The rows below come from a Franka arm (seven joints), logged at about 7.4 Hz.
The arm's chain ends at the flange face. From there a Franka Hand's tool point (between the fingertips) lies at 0.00 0.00 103.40 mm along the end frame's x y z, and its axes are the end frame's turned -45 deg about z.
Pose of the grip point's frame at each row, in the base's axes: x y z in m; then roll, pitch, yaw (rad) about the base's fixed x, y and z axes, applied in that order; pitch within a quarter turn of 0, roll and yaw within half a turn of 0:
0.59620 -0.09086 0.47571 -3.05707 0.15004 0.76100
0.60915 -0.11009 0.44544 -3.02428 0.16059 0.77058
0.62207 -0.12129 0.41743 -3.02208 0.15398 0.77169
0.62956 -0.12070 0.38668 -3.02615 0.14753 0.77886
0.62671 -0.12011 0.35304 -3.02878 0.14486 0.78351
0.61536 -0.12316 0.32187 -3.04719 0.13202 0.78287
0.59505 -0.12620 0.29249 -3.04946 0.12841 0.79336
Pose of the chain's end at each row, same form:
0.61337 -0.08656 0.57758 3.09426 0.16548 -0.03468
0.62936 -0.10734 0.54681 3.10961 0.19602 -0.02741
0.64195 -0.11915 0.51888 3.11597 0.19296 -0.02542
0.64867 -0.11857 0.48828 3.11780 0.18557 -0.01729
0.64543 -0.11789 0.45471 3.11789 0.18184 -0.01224
0.63184 -0.12051 0.42391 3.11423 0.15983 -0.01096
0.61108 -0.12348 0.39460 3.11524 0.15570 -0.00002

